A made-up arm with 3 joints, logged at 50 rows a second.
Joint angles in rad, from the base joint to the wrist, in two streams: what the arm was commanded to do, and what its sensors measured. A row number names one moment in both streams.
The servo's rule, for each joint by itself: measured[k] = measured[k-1] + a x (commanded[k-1-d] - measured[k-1]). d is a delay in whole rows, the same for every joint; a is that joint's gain. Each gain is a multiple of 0.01, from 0.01 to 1. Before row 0 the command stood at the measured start. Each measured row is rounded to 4 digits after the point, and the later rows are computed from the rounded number. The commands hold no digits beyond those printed.
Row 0, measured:
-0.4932 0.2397 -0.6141
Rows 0 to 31, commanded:
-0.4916 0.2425 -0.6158
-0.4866 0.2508 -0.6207
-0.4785 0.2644 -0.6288
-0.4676 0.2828 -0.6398
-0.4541 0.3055 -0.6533
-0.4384 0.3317 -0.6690
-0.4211 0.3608 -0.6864
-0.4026 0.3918 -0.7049
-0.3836 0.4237 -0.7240
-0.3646 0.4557 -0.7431
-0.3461 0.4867 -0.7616
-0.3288 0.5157 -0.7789
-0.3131 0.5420 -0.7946
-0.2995 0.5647 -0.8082
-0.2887 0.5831 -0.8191
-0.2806 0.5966 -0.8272
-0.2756 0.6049 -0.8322
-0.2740 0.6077 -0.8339
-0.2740 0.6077 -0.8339
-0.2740 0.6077 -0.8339
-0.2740 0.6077 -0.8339
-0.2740 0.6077 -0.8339
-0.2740 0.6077 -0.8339
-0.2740 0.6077 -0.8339
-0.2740 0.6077 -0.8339
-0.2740 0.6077 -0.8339
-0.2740 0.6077 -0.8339
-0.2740 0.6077 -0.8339
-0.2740 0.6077 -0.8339
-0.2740 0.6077 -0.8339
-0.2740 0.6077 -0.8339
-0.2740 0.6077 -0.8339
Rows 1 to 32, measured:
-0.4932 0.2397 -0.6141
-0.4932 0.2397 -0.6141
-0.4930 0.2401 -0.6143
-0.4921 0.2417 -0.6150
-0.4902 0.2451 -0.6165
-0.4870 0.2508 -0.6191
-0.4824 0.2590 -0.6229
-0.4762 0.2699 -0.6280
-0.4685 0.2835 -0.6344
-0.4593 0.2997 -0.6422
-0.4487 0.3183 -0.6512
-0.4369 0.3389 -0.6613
-0.4242 0.3611 -0.6723
-0.4108 0.3843 -0.6840
-0.3971 0.4080 -0.6962
-0.3834 0.4315 -0.7085
-0.3701 0.4542 -0.7207
-0.3576 0.4756 -0.7324
-0.3461 0.4950 -0.7434
-0.3360 0.5119 -0.7534
-0.3273 0.5263 -0.7623
-0.3198 0.5385 -0.7702
-0.3134 0.5489 -0.7772
-0.3079 0.5577 -0.7834
-0.3032 0.5652 -0.7890
-0.2991 0.5716 -0.7939
-0.2956 0.5770 -0.7983
-0.2926 0.5816 -0.8022
-0.2900 0.5855 -0.8057
-0.2878 0.5888 -0.8088
-0.2859 0.5916 -0.8116
-0.2842 0.5940 -0.8141
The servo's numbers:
d 2
a 0.14 0.15 0.11

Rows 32 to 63, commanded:
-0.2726 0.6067 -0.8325
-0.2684 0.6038 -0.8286
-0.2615 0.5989 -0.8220
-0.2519 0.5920 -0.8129
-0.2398 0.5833 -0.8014
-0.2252 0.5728 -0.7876
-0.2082 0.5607 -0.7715
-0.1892 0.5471 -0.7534
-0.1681 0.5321 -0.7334
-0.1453 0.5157 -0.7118
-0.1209 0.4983 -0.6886
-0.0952 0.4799 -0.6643
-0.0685 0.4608 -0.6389
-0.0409 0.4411 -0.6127
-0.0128 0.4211 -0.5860
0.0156 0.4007 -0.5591
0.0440 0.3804 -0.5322
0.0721 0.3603 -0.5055
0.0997 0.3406 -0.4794
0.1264 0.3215 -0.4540
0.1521 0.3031 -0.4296
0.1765 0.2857 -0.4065
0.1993 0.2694 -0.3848
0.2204 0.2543 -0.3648
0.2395 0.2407 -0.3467
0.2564 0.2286 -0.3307
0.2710 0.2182 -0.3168
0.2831 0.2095 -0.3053
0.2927 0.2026 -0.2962
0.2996 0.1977 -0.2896
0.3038 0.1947 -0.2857
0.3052 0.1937 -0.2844
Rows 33 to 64, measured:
-0.2828 0.5961 -0.8163
-0.2816 0.5978 -0.8182
-0.2803 0.5991 -0.8198
-0.2786 0.5998 -0.8208
-0.2762 0.5997 -0.8209
-0.2728 0.5985 -0.8200
-0.2682 0.5962 -0.8180
-0.2622 0.5927 -0.8147
-0.2546 0.5879 -0.8099
-0.2454 0.5818 -0.8037
-0.2346 0.5743 -0.7960
-0.2221 0.5655 -0.7867
-0.2079 0.5554 -0.7759
-0.1921 0.5441 -0.7636
-0.1748 0.5316 -0.7499
-0.1561 0.5180 -0.7348
-0.1360 0.5035 -0.7184
-0.1148 0.4881 -0.7009
-0.0926 0.4719 -0.6823
-0.0695 0.4552 -0.6629
-0.0458 0.4380 -0.6427
-0.0217 0.4205 -0.6219
0.0026 0.4029 -0.6007
0.0269 0.3853 -0.5793
0.0510 0.3679 -0.5579
0.0747 0.3509 -0.5367
0.0978 0.3344 -0.5158
0.1200 0.3185 -0.4954
0.1411 0.3035 -0.4758
0.1610 0.2894 -0.4570
0.1794 0.2764 -0.4393
0.1962 0.2646 -0.4228

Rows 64 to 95, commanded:
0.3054 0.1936 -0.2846
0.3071 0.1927 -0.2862
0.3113 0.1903 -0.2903
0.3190 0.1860 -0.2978
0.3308 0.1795 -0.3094
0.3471 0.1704 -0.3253
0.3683 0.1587 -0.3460
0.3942 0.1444 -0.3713
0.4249 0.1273 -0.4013
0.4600 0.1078 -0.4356
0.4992 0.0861 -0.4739
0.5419 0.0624 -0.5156
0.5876 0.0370 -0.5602
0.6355 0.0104 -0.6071
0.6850 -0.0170 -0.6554
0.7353 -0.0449 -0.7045
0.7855 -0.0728 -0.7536
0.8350 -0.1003 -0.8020
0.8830 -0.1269 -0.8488
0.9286 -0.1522 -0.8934
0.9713 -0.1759 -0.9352
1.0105 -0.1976 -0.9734
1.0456 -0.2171 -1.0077
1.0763 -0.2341 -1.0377
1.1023 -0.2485 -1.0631
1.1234 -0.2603 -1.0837
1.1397 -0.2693 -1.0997
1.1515 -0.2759 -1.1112
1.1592 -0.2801 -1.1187
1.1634 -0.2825 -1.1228
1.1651 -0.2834 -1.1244
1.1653 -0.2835 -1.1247
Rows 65 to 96, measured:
0.2113 0.2541 -0.4077
0.2244 0.2450 -0.3941
0.2357 0.2373 -0.3821
0.2457 0.2306 -0.3716
0.2549 0.2246 -0.3627
0.2639 0.2188 -0.3556
0.2733 0.2129 -0.3505
0.2836 0.2065 -0.3477
0.2955 0.1993 -0.3475
0.3093 0.1911 -0.3501
0.3255 0.1815 -0.3557
0.3443 0.1704 -0.3645
0.3660 0.1578 -0.3765
0.3906 0.1435 -0.3918
0.4182 0.1275 -0.4103
0.4486 0.1099 -0.4319
0.4817 0.0909 -0.4565
0.5172 0.0705 -0.4838
0.5548 0.0490 -0.5135
0.5940 0.0266 -0.5452
0.6345 0.0036 -0.5786
0.6757 -0.0198 -0.6132
0.7171 -0.0432 -0.6486
0.7582 -0.0664 -0.6843
0.7984 -0.0890 -0.7199
0.8373 -0.1108 -0.7549
0.8744 -0.1315 -0.7888
0.9093 -0.1508 -0.8212
0.9416 -0.1686 -0.8518
0.9710 -0.1847 -0.8803
0.9973 -0.1990 -0.9065
1.0206 -0.2115 -0.9303

